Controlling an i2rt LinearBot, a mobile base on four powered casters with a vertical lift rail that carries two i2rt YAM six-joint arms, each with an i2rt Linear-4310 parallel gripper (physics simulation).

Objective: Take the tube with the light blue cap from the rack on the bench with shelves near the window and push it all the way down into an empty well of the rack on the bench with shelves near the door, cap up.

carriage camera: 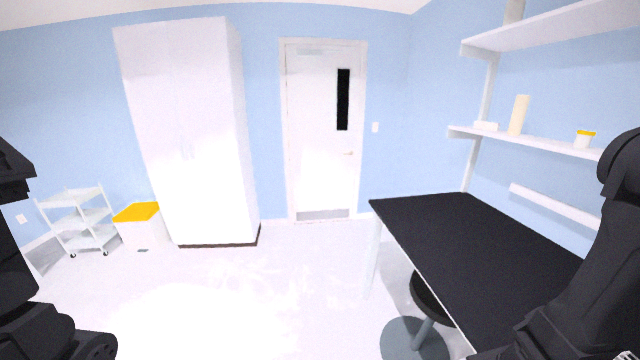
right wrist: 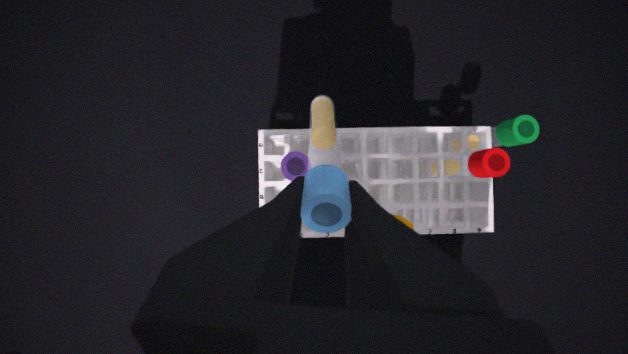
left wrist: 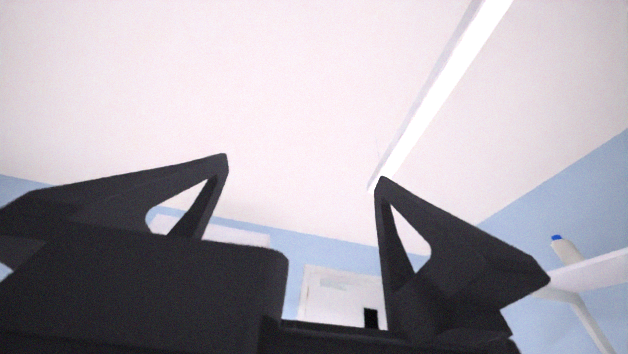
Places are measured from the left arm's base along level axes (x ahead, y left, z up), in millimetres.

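Pixels of known places: left gripper, fingertip midpoint: (left wrist: 303, 172); right gripper, fingertip midpoint: (right wrist: 325, 190).
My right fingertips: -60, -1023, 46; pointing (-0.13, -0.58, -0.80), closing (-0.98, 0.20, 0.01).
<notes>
Ahead of a thing's pixels: the offset from my right fingertips to its top centre, as dx, dy, dz. "pt": to the spot under its first point. Level surfaces: height alone.
In the right wrist view my right gripper (right wrist: 325, 190) is shut on the tube with the light blue cap @(-3, -24, +24) (right wrist: 326, 192). The cap faces the camera, and the tube's pale yellow lower end shows farther up in the view. The tube appears over the left part of the white rack @(pt -144, +30, -123) (right wrist: 492, 200); the view does not show how high above the rack its lower end is. Part of the rack is hidden behind the fingers. My left gripper (left wrist: 303, 172) is open and empty, pointing up toward the ceiling.
The rack also holds tubes with purple @(+15, -15, -61) (right wrist: 295, 165), red @(-114, -3, -61) (right wrist: 490, 162), green @(-137, -22, -61) (right wrist: 519, 130) and orange @(-45, +34, -61) (right wrist: 404, 222) caps. The black bench @(dz -180) (carriage camera: 465, 235) runs along the right, with shelves (carriage camera: 545, 145) above and a stool @(+507, +38, -434) (carriage camera: 425, 305) at its edge. A door (carriage camera: 315, 110) stands beyond.
</notes>
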